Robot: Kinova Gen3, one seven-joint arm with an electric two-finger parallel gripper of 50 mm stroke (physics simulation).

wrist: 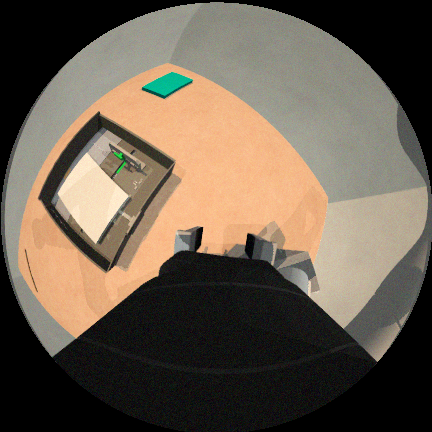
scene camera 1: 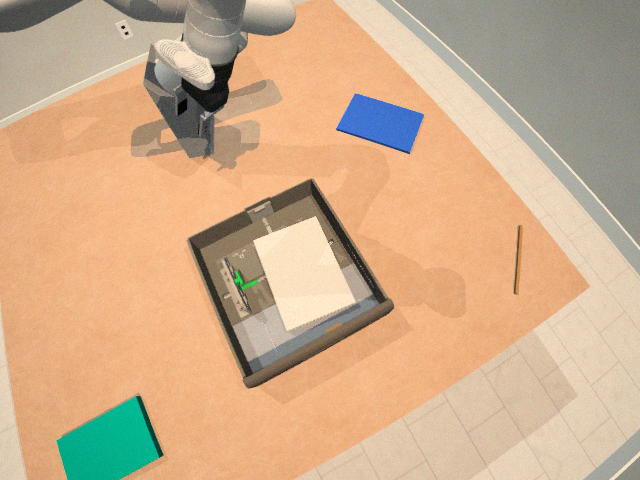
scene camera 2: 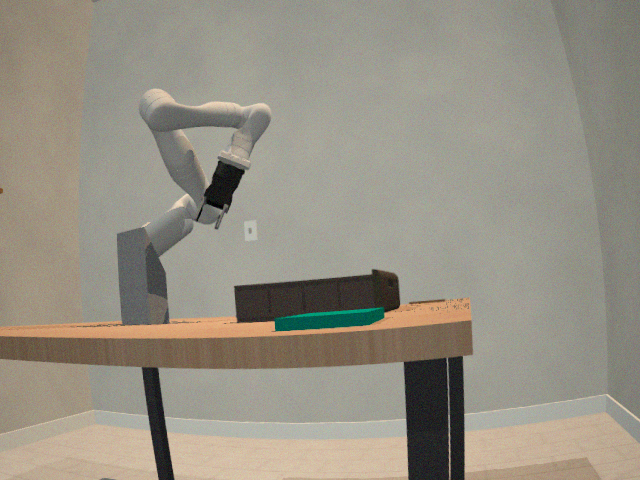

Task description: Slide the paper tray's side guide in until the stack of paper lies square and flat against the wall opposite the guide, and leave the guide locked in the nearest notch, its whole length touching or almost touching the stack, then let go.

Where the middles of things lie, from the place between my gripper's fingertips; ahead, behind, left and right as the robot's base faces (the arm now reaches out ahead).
The cream paper stack (scene camera 1: 307, 283) lies 280 mm ahead of my hand, 90 mm to the left of it and 220 mm below it. Round my hand: green flat block (scene camera 2: 362, 317) 460 mm ahead, 430 mm to the right, 240 mm below; blue flat block (scene camera 1: 374, 120) 30 mm behind, 450 mm to the left, 250 mm below.
